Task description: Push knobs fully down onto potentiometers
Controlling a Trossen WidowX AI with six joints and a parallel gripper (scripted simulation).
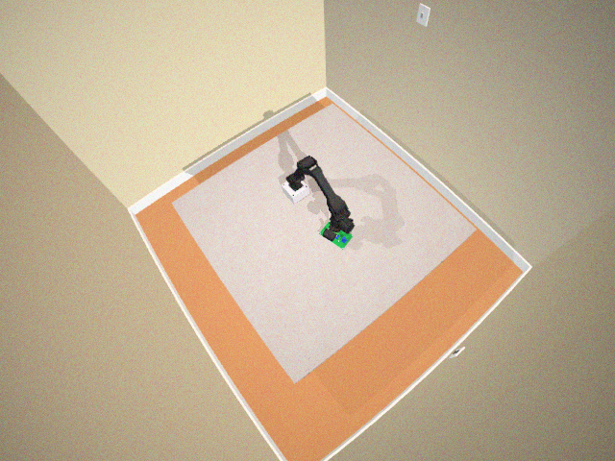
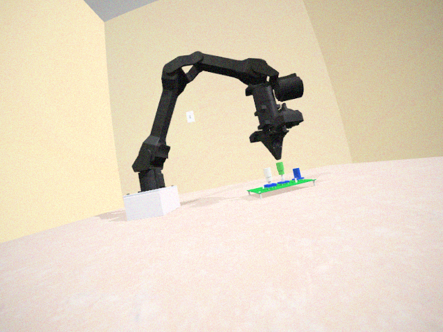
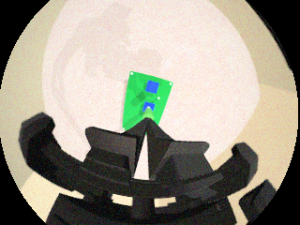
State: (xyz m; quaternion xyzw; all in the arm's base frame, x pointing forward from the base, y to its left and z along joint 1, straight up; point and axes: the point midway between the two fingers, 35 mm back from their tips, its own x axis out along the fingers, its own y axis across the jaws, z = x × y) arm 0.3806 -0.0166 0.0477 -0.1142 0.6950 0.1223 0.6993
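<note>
Right now the green knob is 3 cm below my gripper tip. From my gripper tip the other things lie so: white knob 4 cm behind, 3 cm to the right, 3 cm below.
</note>
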